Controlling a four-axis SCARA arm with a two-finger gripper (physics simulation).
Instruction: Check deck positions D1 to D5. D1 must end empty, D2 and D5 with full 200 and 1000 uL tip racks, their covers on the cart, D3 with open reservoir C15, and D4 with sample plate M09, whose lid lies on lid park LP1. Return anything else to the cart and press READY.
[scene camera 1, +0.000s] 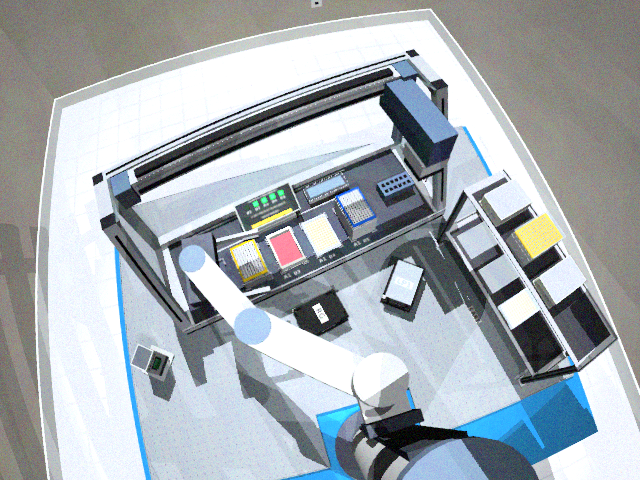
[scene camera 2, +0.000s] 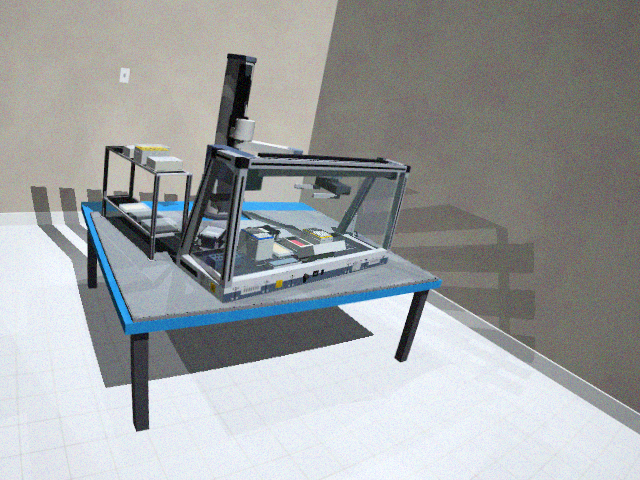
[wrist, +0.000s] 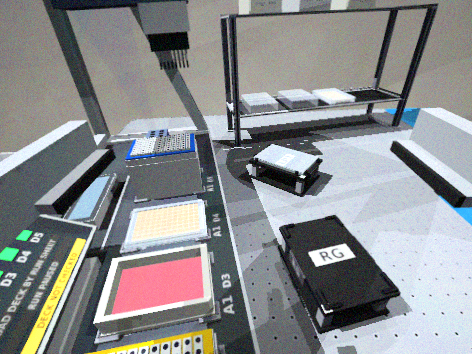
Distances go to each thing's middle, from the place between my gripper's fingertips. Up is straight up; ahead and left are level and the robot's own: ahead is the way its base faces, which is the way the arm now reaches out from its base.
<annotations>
I see the blue-rimmed box (scene camera 1: 357, 217) 310 mm to the right of my hand, 190 mm below it and 160 mm ahead of it. Also, from my hand: pipetting head (scene camera 1: 416, 166): 510 mm to the right, 160 mm ahead, 50 mm above; then trough (scene camera 1: 334, 184): 300 mm ahead, 250 mm to the right, 230 mm below.
</annotations>
